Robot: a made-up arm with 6 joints.
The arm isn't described. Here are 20 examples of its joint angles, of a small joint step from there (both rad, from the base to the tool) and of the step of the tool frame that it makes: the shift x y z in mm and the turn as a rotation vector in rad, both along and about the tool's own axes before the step.
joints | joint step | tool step
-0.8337 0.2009 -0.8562 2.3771 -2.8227 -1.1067 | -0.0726 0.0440 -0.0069 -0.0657 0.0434 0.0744 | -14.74 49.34 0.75 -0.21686 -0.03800 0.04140
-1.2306 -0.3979 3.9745 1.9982 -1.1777 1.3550 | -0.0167 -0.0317 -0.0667 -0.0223 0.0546 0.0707 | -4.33 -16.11 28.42 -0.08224 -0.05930 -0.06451
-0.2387 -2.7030 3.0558 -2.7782 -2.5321 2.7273 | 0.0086 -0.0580 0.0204 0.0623 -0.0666 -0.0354 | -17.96 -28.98 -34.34 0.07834 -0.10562 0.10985
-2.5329 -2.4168 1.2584 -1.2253 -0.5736 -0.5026 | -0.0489 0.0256 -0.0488 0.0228 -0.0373 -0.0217 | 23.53 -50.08 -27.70 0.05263 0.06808 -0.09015
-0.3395 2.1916 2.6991 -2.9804 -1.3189 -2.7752 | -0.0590 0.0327 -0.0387 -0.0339 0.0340 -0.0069 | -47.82 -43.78 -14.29 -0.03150 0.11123 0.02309
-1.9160 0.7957 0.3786 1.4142 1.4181 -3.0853 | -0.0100 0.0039 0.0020 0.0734 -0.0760 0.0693 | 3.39 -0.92 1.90 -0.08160 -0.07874 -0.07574
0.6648 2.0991 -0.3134 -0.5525 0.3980 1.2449 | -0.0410 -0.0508 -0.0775 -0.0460 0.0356 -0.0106 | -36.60 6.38 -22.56 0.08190 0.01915 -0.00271
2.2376 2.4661 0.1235 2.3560 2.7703 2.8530 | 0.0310 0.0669 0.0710 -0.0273 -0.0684 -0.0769 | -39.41 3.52 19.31 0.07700 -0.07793 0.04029
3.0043 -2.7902 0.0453 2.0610 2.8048 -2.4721 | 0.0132 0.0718 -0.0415 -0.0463 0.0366 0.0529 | -54.20 -58.19 -9.78 -0.06777 -0.01648 0.13915
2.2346 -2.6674 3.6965 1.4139 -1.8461 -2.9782 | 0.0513 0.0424 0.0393 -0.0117 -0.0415 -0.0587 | 0.31 8.48 23.05 0.04325 0.00996 -0.01052
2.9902 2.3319 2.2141 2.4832 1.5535 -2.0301 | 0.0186 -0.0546 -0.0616 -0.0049 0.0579 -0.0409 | -9.65 -3.57 33.84 0.03057 0.03226 0.06749
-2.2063 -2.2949 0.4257 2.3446 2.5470 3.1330 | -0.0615 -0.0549 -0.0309 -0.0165 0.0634 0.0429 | 48.23 52.73 -6.09 -0.06623 0.08812 -0.05084
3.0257 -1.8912 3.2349 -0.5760 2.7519 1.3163 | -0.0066 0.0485 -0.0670 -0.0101 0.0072 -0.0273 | 24.88 -60.22 -7.24 -0.01240 -0.02910 0.09934
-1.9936 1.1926 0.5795 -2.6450 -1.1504 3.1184 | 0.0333 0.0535 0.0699 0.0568 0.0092 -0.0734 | 2.29 32.84 -26.97 0.05625 -0.01419 0.07637
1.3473 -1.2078 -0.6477 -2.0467 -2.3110 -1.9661 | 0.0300 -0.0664 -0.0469 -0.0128 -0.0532 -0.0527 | 14.16 -22.86 23.22 0.02855 -0.01910 -0.08417
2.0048 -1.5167 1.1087 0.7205 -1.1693 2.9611 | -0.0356 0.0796 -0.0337 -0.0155 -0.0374 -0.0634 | 57.75 -90.37 4.28 -0.02784 -0.10801 -0.01006
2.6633 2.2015 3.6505 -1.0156 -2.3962 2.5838 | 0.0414 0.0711 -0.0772 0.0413 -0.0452 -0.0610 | 74.59 23.62 0.26 0.14069 -0.16018 -0.00094
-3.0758 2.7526 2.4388 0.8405 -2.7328 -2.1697 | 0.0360 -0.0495 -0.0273 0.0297 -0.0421 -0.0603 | -39.75 -23.22 23.13 0.09553 -0.01763 0.01086
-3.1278 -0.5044 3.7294 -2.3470 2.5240 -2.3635 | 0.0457 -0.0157 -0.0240 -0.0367 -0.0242 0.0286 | 5.77 -24.78 10.27 -0.02006 -0.00618 0.00129
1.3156 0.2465 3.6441 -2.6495 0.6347 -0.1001 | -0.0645 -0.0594 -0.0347 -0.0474 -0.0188 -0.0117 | 11.60 -21.92 -24.21 0.03801 0.06073 -0.08059
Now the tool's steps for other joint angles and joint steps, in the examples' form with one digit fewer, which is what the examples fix.
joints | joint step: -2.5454 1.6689 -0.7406 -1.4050 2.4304 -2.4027 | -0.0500 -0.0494 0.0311 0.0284 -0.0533 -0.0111
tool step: 18.3 -12.6 -1.9 0.0639 -0.1004 0.0007
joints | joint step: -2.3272 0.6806 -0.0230 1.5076 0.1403 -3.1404 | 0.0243 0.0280 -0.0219 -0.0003 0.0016 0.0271
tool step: 28.0 -22.9 -15.3 -0.0357 0.0173 -0.0524
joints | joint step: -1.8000 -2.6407 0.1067 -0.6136 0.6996 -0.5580 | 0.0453 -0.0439 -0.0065 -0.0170 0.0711 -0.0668
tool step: -5.9 8.9 42.0 0.0833 -0.1224 0.0439
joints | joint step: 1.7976 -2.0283 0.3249 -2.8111 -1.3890 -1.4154 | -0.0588 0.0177 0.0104 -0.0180 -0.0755 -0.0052
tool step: 5.5 -6.4 50.6 0.0428 -0.0168 -0.0852
